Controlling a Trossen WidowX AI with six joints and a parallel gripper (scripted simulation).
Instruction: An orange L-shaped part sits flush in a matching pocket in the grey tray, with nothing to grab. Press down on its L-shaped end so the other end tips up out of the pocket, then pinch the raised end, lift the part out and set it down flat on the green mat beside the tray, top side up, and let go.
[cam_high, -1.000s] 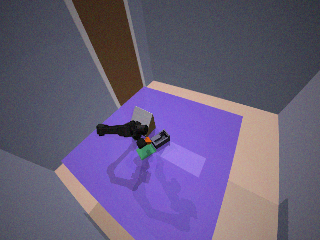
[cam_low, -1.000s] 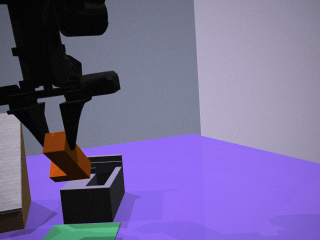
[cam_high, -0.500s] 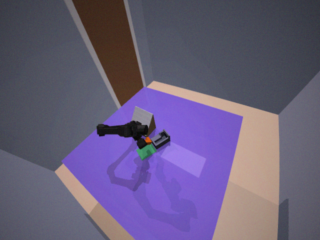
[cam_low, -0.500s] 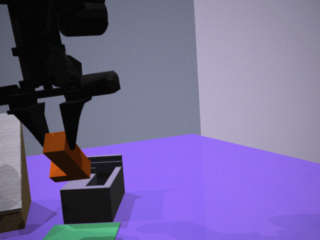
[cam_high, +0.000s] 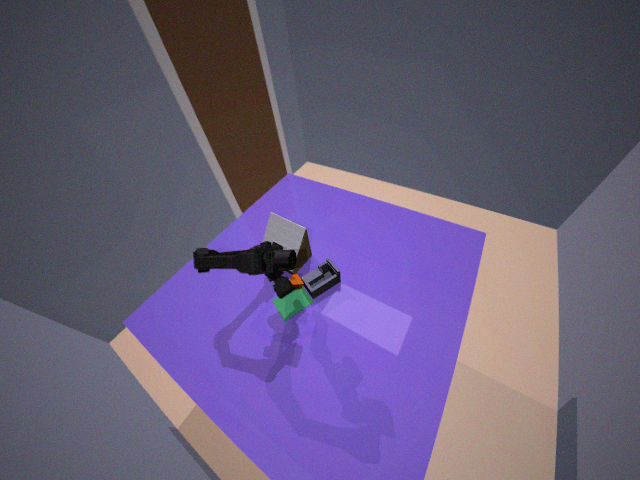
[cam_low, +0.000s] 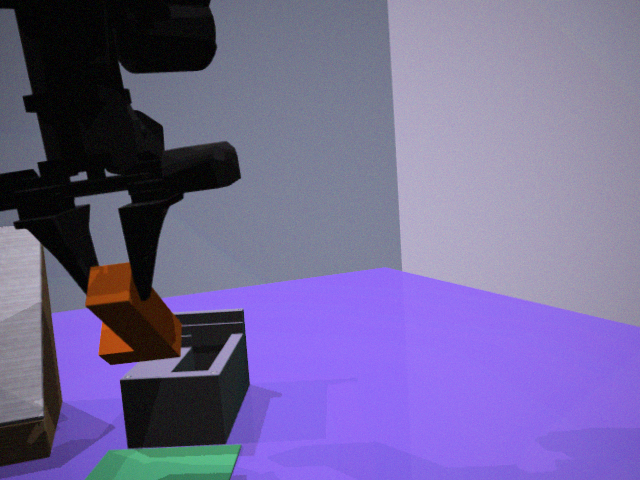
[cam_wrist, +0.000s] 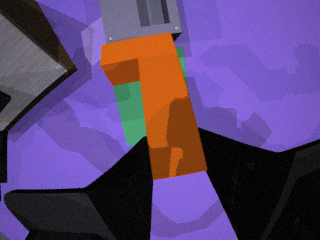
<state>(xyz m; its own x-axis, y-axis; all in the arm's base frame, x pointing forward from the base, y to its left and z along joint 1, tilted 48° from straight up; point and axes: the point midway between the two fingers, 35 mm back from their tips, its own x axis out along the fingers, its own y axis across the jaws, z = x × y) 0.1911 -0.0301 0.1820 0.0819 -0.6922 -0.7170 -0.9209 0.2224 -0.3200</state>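
The orange L-shaped part lies 4 cm to the left of my gripper tip and 3 cm below it. The rest, counted from my gripper tip: green mat 1 cm to the left, 17 cm below.
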